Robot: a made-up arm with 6 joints.
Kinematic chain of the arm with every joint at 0, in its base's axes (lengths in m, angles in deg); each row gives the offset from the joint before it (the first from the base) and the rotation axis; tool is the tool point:
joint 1: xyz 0 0 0.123 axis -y
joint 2: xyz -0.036 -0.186 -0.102 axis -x
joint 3: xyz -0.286 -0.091 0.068 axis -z
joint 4: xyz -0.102 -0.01 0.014 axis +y
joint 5: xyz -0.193 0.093 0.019 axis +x
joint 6: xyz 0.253 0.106 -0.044 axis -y
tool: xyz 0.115 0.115 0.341
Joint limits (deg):
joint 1: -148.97..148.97
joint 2: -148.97..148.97
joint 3: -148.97..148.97
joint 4: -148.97..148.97
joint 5: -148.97..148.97
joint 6: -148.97..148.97
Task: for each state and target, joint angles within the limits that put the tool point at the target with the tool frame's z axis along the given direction. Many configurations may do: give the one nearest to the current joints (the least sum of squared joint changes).
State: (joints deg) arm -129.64 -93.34 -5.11 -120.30 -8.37 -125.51
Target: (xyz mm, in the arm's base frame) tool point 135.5 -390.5 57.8 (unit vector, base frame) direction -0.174 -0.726 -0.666
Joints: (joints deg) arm -120.21 -58.02 10.66 -92.37 -7.97 -136.84
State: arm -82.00 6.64 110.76 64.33 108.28 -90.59
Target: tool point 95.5 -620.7 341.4 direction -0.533 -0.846 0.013
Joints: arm -112.13 20.67 73.41 50.41 148.55 -90.57
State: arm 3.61 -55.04 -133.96 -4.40 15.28 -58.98
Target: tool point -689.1 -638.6 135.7 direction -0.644 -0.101 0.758
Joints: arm -9.48 -48.89 -148.91 -31.79 46.93 -92.78
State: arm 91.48 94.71 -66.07 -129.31 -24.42 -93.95
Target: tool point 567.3 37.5 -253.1 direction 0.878 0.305 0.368
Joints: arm 101.83 139.13 -109.05 -101.93 -31.43 -124.42
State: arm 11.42 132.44 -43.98 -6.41 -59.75 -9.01
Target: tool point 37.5 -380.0 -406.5 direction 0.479 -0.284 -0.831
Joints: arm 44.11 136.85 -25.53 -15.97 -63.82 -16.21
